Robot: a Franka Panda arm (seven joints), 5 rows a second.
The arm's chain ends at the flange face. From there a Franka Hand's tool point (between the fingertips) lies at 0.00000 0.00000 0.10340 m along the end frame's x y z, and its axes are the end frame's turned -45 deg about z.
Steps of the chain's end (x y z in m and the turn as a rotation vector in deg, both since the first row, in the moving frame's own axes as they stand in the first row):
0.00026 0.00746 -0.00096 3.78 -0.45 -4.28
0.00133 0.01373 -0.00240 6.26 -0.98 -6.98
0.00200 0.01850 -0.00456 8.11 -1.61 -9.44
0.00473 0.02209 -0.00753 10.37 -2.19 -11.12
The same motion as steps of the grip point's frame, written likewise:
-0.00105 -0.00009 -0.00119 2.99 2.35 -4.28
-0.00262 0.00104 -0.00303 5.12 3.73 -6.98
-0.00446 0.00151 -0.00563 6.87 4.60 -9.44
-0.00351 0.00212 -0.00929 8.88 5.78 -11.12

